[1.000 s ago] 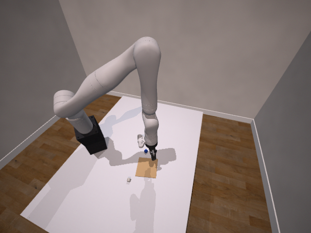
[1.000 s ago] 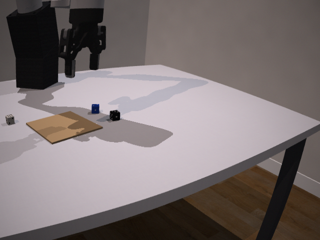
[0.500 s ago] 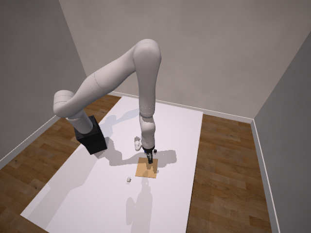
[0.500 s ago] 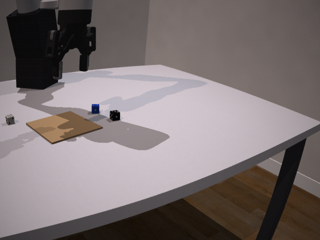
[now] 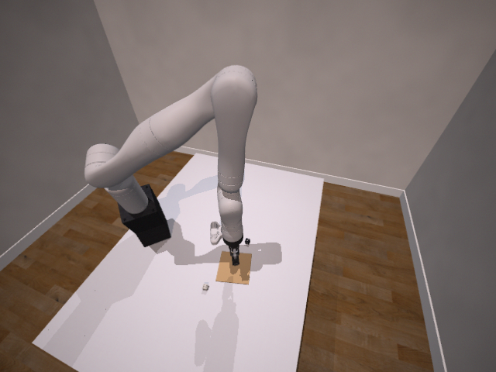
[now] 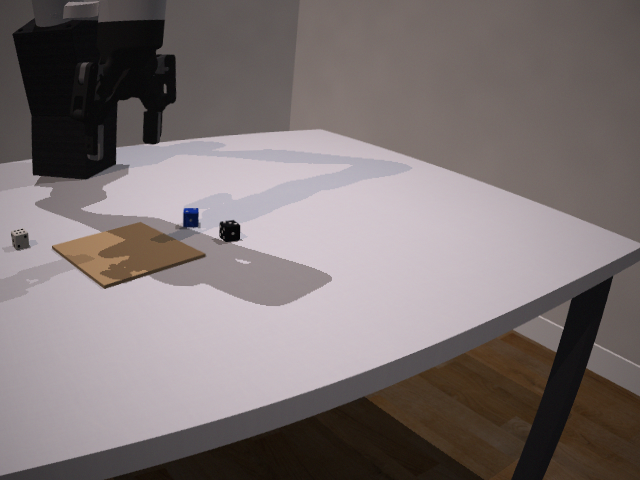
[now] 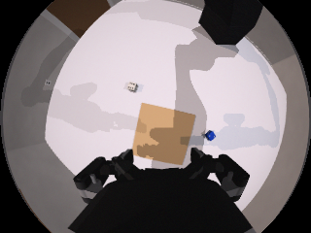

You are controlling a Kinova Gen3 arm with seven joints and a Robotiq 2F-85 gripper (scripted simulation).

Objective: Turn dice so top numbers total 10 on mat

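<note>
Right now my hand is 12 cm to the left of the white die, 12 cm above it and 9 cm past it. The rest, counted from my hand: blue die (12 cm below, 11 cm to the left, 6 cm behind); tan mat (13 cm below, 1 cm behind); black die (14 cm to the left, 12 cm below, 1 cm ahead).
</note>
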